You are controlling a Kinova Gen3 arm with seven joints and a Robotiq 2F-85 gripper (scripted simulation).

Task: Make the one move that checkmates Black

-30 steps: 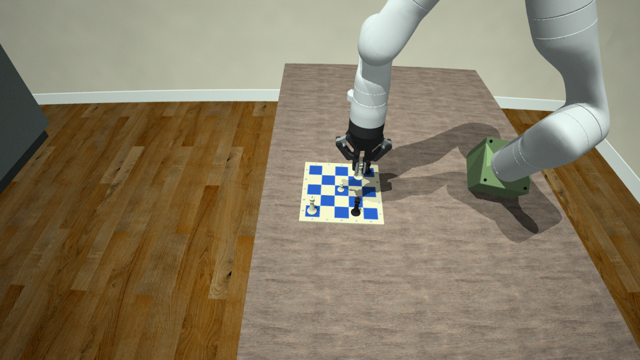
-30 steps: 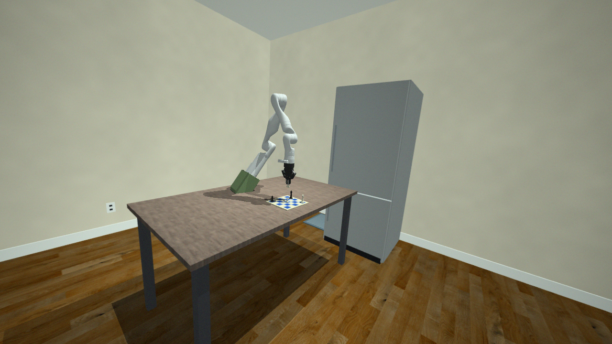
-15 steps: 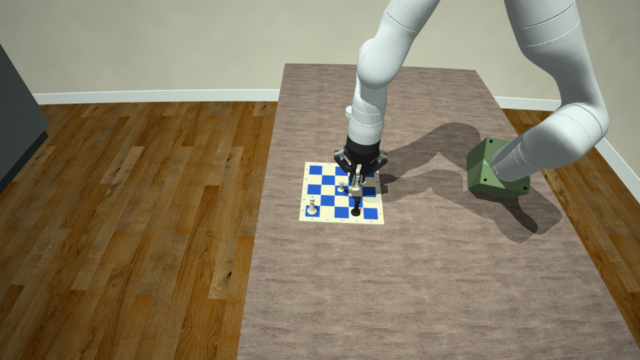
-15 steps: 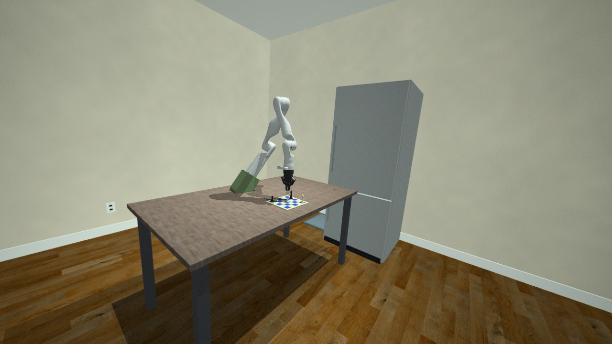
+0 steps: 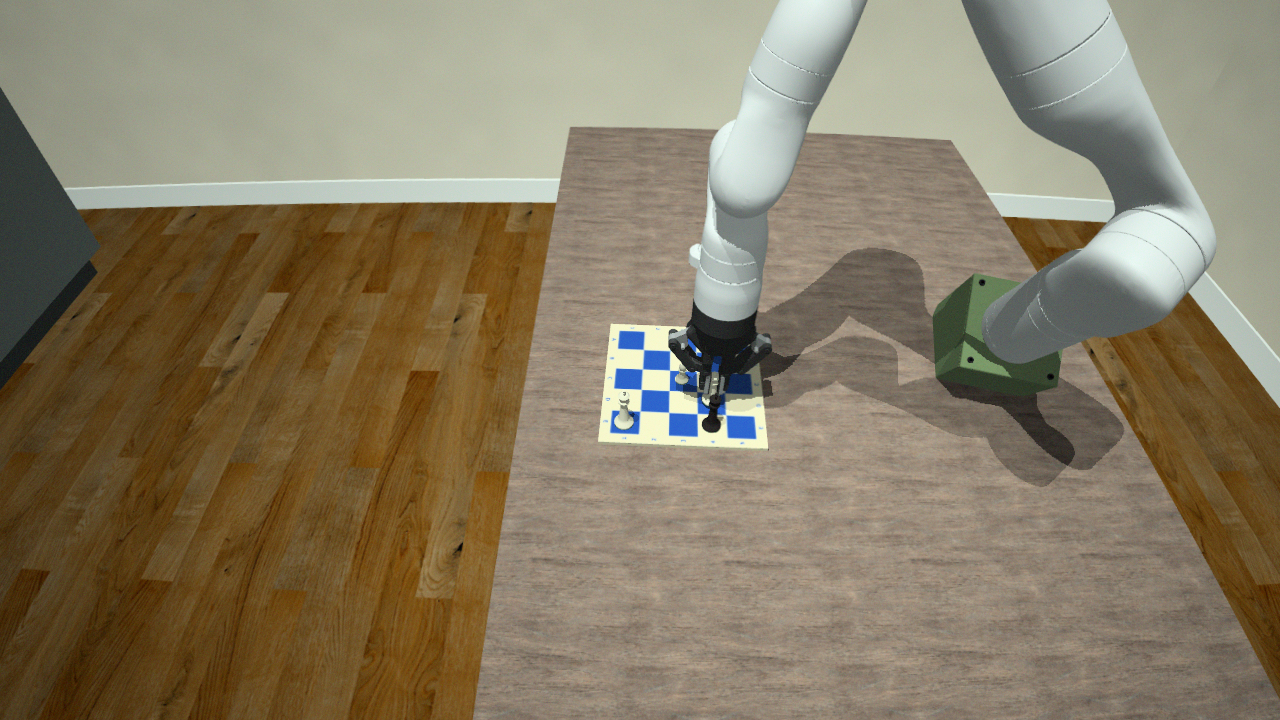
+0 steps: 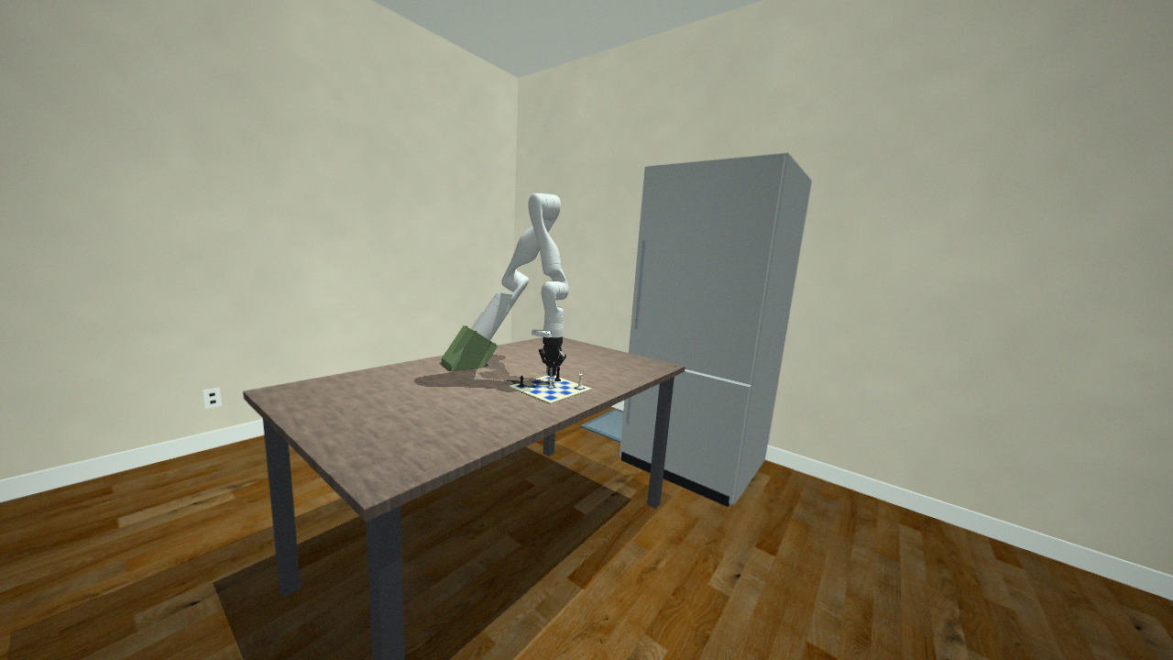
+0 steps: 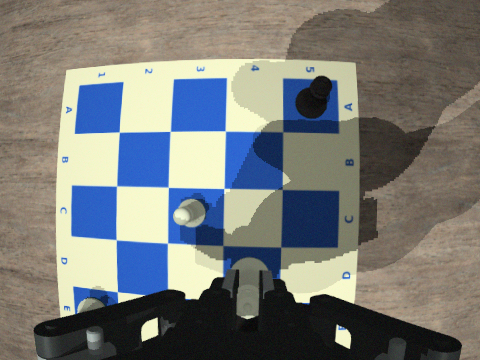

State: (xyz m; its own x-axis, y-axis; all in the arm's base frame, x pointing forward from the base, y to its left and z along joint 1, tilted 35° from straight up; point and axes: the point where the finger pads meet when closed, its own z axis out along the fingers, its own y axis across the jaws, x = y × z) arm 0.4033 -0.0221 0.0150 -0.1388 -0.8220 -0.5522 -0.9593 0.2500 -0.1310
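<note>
The tall black piece lies 4 cm to the left of my hand, 2 cm below it and 1 cm ahead of it. The rest, counted from my hand: white pawn (4 cm to the right, 3 cm below, 3 cm ahead); blue-and-cream chessboard (5 cm below, 4 cm to the right, 3 cm ahead); black pawn (11 cm to the right, 5 cm behind, 3 cm below).
</note>
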